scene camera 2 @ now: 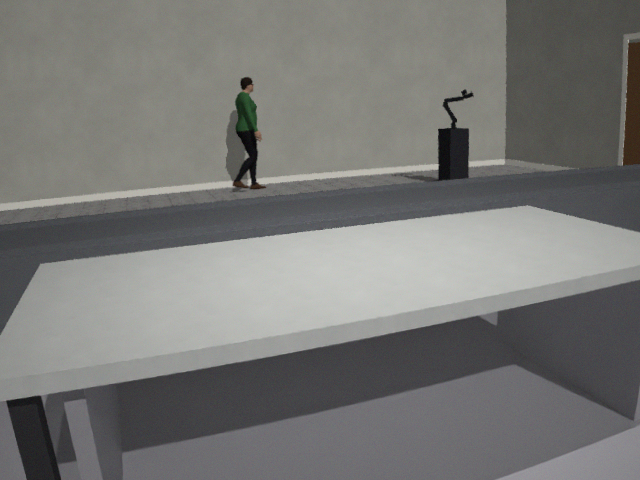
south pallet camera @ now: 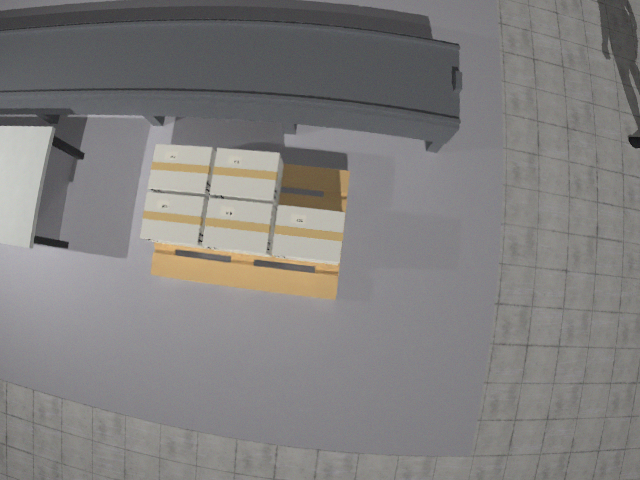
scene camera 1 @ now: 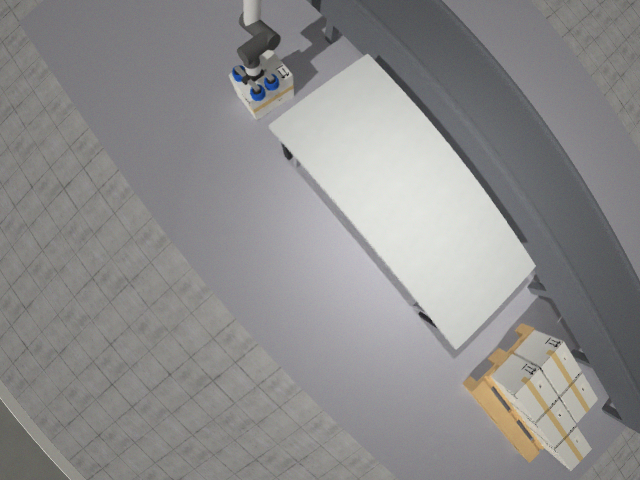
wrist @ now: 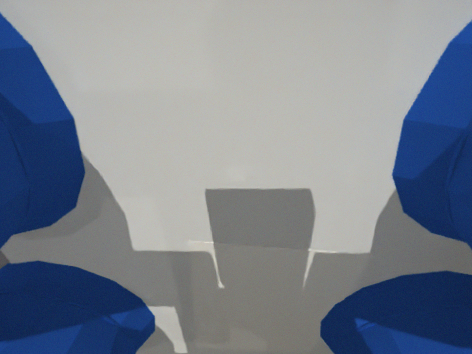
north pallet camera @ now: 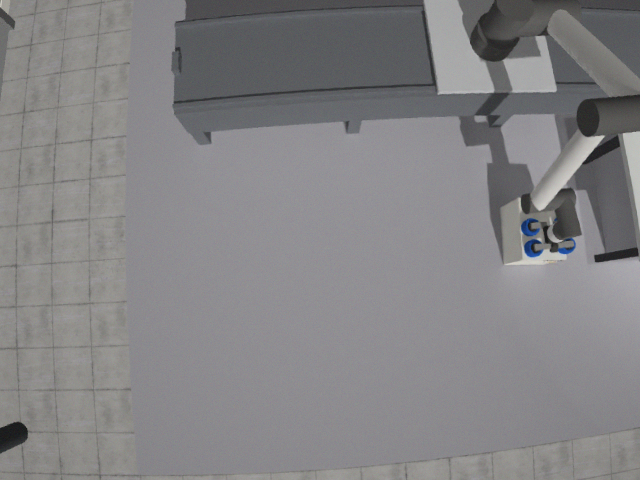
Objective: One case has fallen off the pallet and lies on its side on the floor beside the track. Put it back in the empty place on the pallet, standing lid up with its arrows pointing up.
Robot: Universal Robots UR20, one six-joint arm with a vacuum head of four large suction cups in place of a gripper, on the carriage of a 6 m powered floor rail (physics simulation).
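Places are measured from the arm's base along level axes (x ahead, y left, z up), in centimetres.
Where they show: end effector, tool point: (scene camera 1: 256,81) (wrist: 235,222); arm's base, origin of the base link: (north pallet camera: 490,42).
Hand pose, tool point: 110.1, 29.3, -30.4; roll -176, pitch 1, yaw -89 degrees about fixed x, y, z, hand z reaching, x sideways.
Things, the pixels of their top centre, and the offset from my tool point, as dx, dy, dz. "spot": a spot on its surface instead. Level surfaces: height alone.
- fallen white case, middle of its top: (wrist: 264,314) (north pallet camera: 542,228) (scene camera 1: 260,74) -5.3, -1.8, +1.9
- plain case face, surface spot: (wrist: 240,100) spot: +6.4, -0.2, +1.8
- white table, its level: dz +26.4
The fallen white case (scene camera 1: 279,98) (north pallet camera: 510,240) lies on its side on the floor beyond the white table's end; its arrows mark shows on the upward face. My four-cup suction head (scene camera 1: 254,78) (north pallet camera: 549,238) is down over that face, with blue cups on or very close to it. In the wrist view a plain case face (wrist: 240,100) fills the space between the cups; whether they hold it cannot be told. The wooden pallet (scene camera 1: 509,434) (south pallet camera: 242,274) carries several upright white cases (south pallet camera: 237,227). Its empty place (south pallet camera: 312,178) is at the corner nearest the track's right end in the south view.
A white table (scene camera 1: 398,206) (scene camera 2: 320,279) stands between the fallen case and the pallet. The grey floor track (scene camera 1: 491,139) (north pallet camera: 305,56) (south pallet camera: 232,59) runs along the table and pallet. A person (scene camera 2: 247,113) and a black pedestal with a small arm (scene camera 2: 453,155) are beyond the track.
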